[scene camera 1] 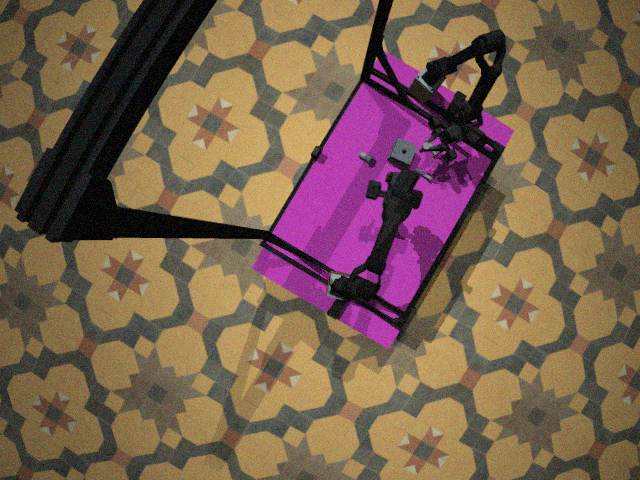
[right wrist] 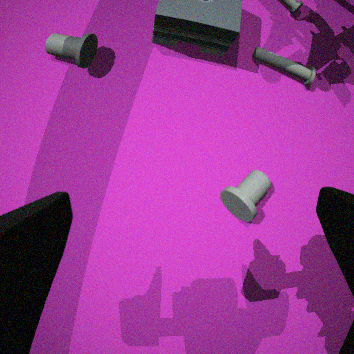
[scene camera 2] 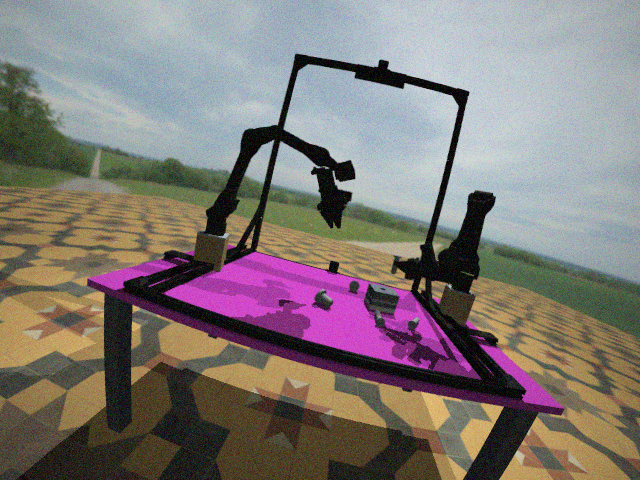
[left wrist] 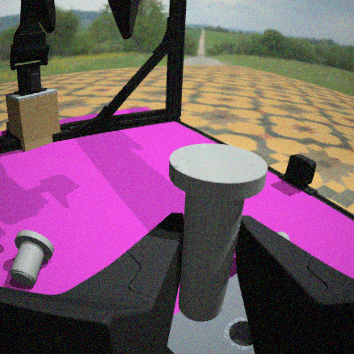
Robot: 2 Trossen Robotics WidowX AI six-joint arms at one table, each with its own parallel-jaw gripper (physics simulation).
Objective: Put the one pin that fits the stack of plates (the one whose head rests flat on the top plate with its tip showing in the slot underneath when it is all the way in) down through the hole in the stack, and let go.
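The grey stack of plates (scene camera 1: 408, 157) (scene camera 2: 382, 299) (left wrist: 200, 337) (right wrist: 200, 21) has a round hole (scene camera 1: 403, 151) (left wrist: 241, 332) in its top plate. My left gripper (left wrist: 208, 225) is shut on a grey pin (left wrist: 218, 162) with a wide flat head. The pin is head up; in the left wrist view its tip appears over the top plate, left of the hole. In scene camera 2 my left gripper (scene camera 2: 400, 265) is raised above the table, to the right of the stack. My right gripper (scene camera 2: 334, 225) (right wrist: 198, 203) is open and empty, high above the table.
Loose pins lie around the stack: a short one (scene camera 1: 366, 157) (scene camera 2: 354, 286) (right wrist: 65, 45), a stubby one (scene camera 2: 324, 298) (left wrist: 30, 260) (right wrist: 255, 187), a long thin one (scene camera 1: 423, 174) (scene camera 2: 379, 318) (right wrist: 285, 65) and another (scene camera 2: 413, 323) (right wrist: 292, 4). A black frame edges the magenta table (scene camera 1: 310, 206).
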